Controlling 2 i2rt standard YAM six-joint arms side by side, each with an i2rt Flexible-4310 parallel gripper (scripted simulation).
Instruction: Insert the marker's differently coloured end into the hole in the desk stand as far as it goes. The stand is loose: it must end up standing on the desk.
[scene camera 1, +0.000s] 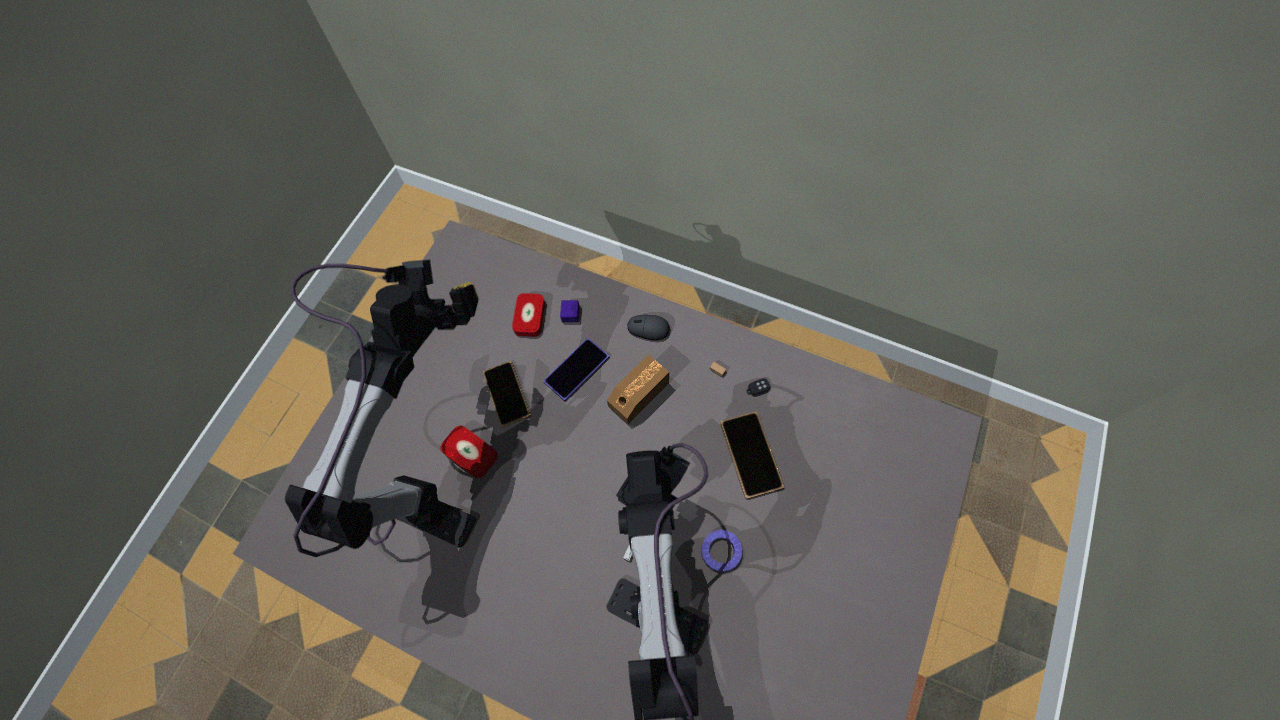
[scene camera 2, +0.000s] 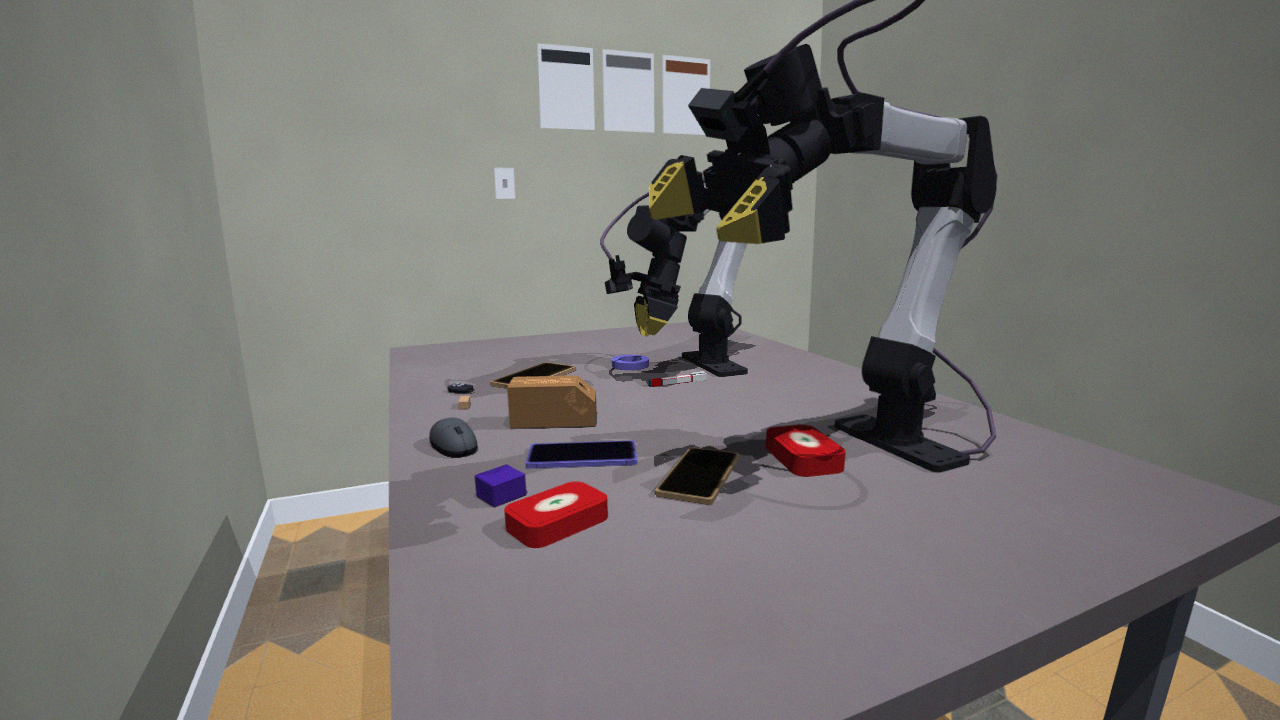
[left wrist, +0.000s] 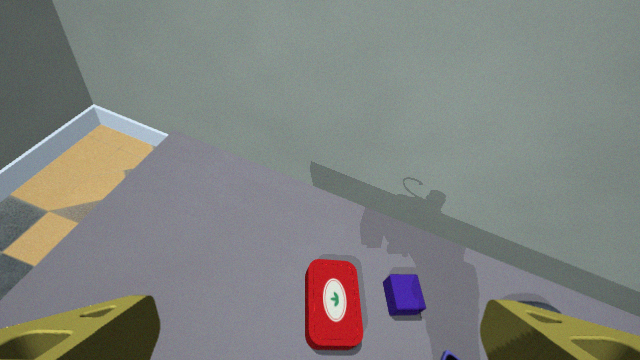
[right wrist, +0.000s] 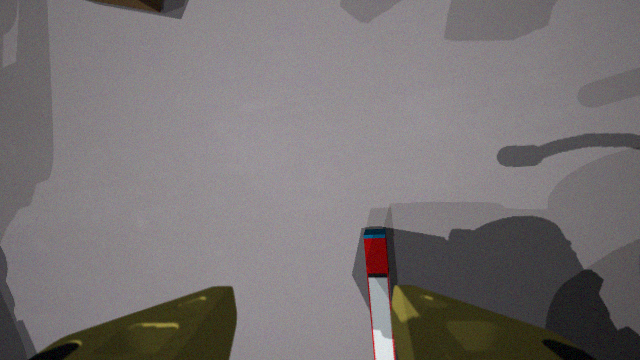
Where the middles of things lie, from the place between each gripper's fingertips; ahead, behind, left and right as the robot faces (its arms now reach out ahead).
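Labels:
Counted from my right hand (scene camera 2: 647, 335): brown desk stand (scene camera 2: 537, 401), 8 cm below, 22 cm ahead, 11 cm to the left; mouse (scene camera 2: 453, 437), 10 cm below, 38 cm ahead, 16 cm to the left; phone (scene camera 1: 758, 474), 11 cm below, 18 cm ahead, 17 cm to the right.
My left hand: 29 cm above the brown desk stand, 4 cm short of it, 37 cm to the left of it. From that same hand: mouse 30 cm below, 21 cm ahead, 32 cm to the right; phone 32 cm below, 1 cm ahead, 65 cm to the right.

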